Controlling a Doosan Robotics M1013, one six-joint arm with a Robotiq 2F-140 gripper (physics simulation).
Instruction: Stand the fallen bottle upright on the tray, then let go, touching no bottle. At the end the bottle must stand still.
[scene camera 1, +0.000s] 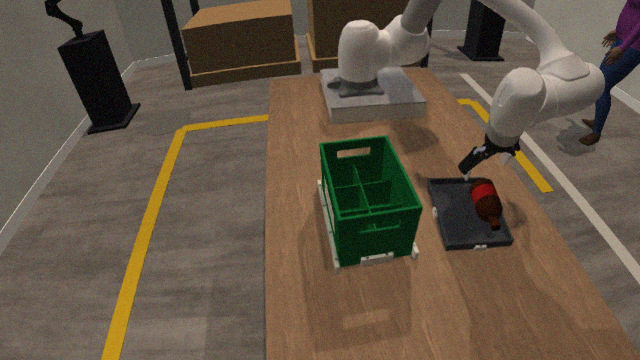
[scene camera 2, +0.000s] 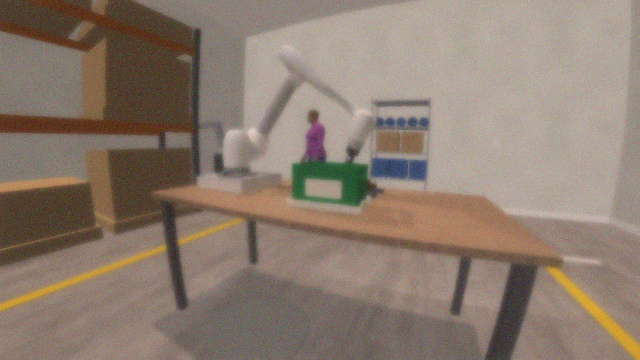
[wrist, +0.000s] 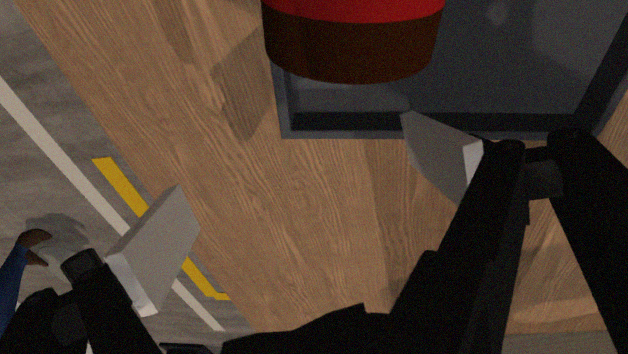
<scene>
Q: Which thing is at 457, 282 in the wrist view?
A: My gripper.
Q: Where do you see a brown bottle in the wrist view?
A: At 343, 49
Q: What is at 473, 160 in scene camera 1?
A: My gripper.
</scene>
